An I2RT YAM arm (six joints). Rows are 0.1 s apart.
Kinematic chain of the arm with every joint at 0, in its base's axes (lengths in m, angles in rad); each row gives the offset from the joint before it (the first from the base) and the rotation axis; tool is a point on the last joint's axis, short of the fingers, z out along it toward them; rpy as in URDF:
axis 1: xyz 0 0 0.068 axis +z
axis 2: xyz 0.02 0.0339 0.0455 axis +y
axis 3: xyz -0.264 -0.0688 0 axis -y
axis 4: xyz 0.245 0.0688 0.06 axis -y
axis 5: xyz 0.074 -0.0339 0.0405 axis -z
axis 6: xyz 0.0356 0 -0.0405 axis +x
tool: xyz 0 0 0 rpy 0 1.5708 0
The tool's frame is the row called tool.
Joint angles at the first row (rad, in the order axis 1, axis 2, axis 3, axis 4, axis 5, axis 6):
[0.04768, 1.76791, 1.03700, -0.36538, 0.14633, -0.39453]
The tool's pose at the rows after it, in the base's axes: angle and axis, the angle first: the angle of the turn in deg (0 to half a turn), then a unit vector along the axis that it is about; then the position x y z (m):
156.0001 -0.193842 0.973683 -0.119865 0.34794 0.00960 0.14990
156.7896 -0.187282 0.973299 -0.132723 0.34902 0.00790 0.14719
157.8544 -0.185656 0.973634 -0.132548 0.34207 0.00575 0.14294
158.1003 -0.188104 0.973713 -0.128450 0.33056 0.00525 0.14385
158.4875 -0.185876 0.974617 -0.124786 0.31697 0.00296 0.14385
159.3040 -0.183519 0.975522 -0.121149 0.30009 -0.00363 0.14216
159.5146 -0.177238 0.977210 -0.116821 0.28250 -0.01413 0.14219
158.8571 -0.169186 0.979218 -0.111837 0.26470 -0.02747 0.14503
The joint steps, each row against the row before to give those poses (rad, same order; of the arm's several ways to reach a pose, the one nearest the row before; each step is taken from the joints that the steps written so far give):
[-0.00333, 0.03099, 0.01348, -0.00185, 0.01828, 0.00765]
[-0.00212, 0.01150, 0.00355, -0.00093, 0.02874, 0.00491]
[-0.00525, -0.01106, -0.02991, 0.00099, 0.00168, -0.00045]
[-0.00112, -0.04029, -0.04489, -0.00081, -0.00841, -0.00356]
[-0.00649, -0.04574, -0.05319, -0.00013, -0.00732, 0.00056]
[-0.02167, -0.05326, -0.06586, 0.00000, -0.01165, -0.01309]
[-0.03918, -0.06339, -0.06708, 0.00277, -0.02015, -0.02191]
[-0.05643, -0.07507, -0.06298, 0.00213, -0.03142, -0.03420]

